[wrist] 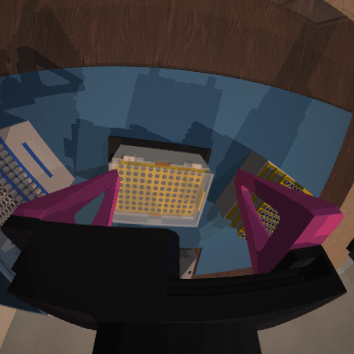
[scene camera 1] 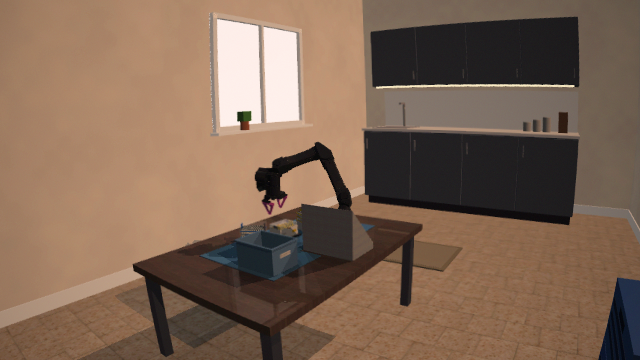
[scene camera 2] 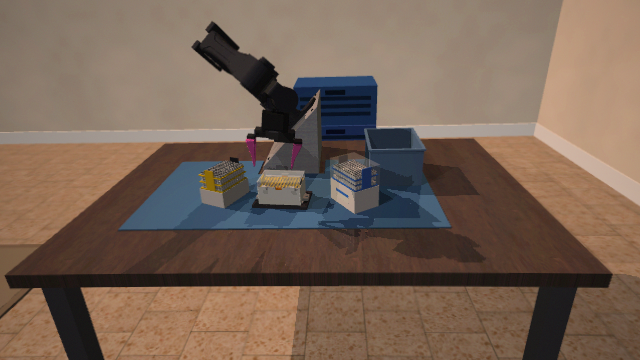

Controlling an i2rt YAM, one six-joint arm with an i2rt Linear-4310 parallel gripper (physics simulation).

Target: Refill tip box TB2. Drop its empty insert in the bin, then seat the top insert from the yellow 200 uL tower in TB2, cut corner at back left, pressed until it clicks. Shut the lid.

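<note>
Tip box TB2 (scene camera 2: 281, 197) (scene camera 1: 283, 228) is a white box on a dark base at mid-mat. Its yellow insert (wrist: 155, 190) (scene camera 2: 280, 181) sits in it, its holes showing from above. The clear lid seems to stand open at the robot's side. The yellow 200 uL tower (scene camera 2: 223, 192) (wrist: 274, 174) stands left of TB2 in scene camera 2, stacked with tipped inserts. The bin (scene camera 2: 395, 167) (scene camera 1: 265, 255) is a blue-grey open box at the back right there. My gripper (scene camera 2: 273, 166) (wrist: 176, 175) (scene camera 1: 275, 210) is open and empty, fingers down, above TB2.
A blue tower (scene camera 2: 354, 196) (wrist: 42, 157) with a clear cover stands between TB2 and the bin in scene camera 2. A grey wedge-shaped panel (scene camera 1: 327, 232) (scene camera 2: 309, 150) rises behind TB2. A blue mat (scene camera 2: 160, 215) (wrist: 175, 100) lies on the wooden table (scene camera 2: 300, 257).
</note>
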